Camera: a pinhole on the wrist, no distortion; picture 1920 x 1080 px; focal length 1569.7 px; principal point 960.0 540.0 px. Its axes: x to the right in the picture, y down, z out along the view. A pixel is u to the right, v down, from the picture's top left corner.
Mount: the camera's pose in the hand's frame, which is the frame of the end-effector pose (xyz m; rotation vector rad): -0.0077 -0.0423 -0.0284 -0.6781 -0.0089 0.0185
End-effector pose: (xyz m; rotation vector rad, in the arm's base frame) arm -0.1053 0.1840 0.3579 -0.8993 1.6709 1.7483
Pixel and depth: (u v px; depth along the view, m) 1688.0 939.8 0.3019
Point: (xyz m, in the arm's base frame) -0.3618 0.3199 0.3900
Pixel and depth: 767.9 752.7 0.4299
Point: -0.2993 0.4368 0.5805
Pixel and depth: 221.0 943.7 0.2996
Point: -0.1814 0.3336 0.6051
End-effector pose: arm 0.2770 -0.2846 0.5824 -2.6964 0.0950 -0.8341
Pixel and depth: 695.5 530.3 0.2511
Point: 0.3302 -0.3367 0.3866
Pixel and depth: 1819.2 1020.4 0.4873
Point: 0.6399 -0.6161 0.3937
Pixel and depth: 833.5 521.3 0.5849
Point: 0.4759 -0.4562 0.1110
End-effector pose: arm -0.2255 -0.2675 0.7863 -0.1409 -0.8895 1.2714
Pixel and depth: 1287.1 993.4 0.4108
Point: -0.6006 -0.1833 0.7966
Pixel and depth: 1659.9 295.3 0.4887
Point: -0.6391 -0.1684 1.0412
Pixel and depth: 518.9 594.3 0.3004
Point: -0.4722 -0.3736 0.7875
